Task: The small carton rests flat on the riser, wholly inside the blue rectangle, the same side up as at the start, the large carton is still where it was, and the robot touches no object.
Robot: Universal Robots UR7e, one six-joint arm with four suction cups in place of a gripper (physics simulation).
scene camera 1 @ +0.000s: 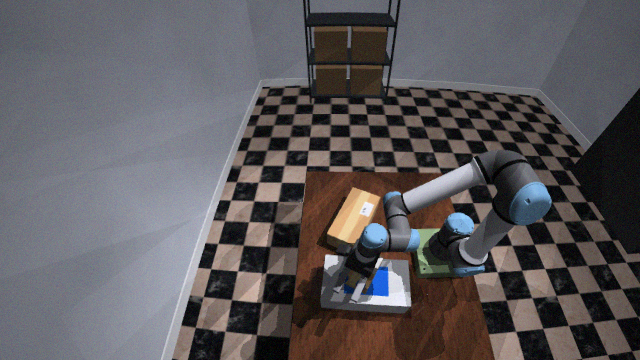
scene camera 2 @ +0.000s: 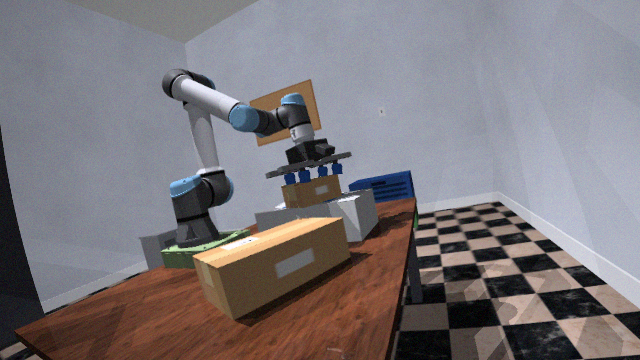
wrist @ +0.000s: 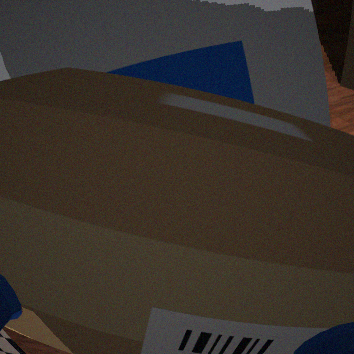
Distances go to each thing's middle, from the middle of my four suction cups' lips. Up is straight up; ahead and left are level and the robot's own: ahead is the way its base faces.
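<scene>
Distances from my suction cup: large carton (scene camera 2: 237, 278), 300 mm to the right, 60 mm ahead, 150 mm below; white riser (scene camera 2: 357, 208), 140 mm below, 40 mm behind, 20 mm to the left; small carton (scene camera 2: 298, 195), 50 mm below, 20 mm behind, 10 mm to the right. Going by their middles, large carton farthest from my suction cup of these.
</scene>
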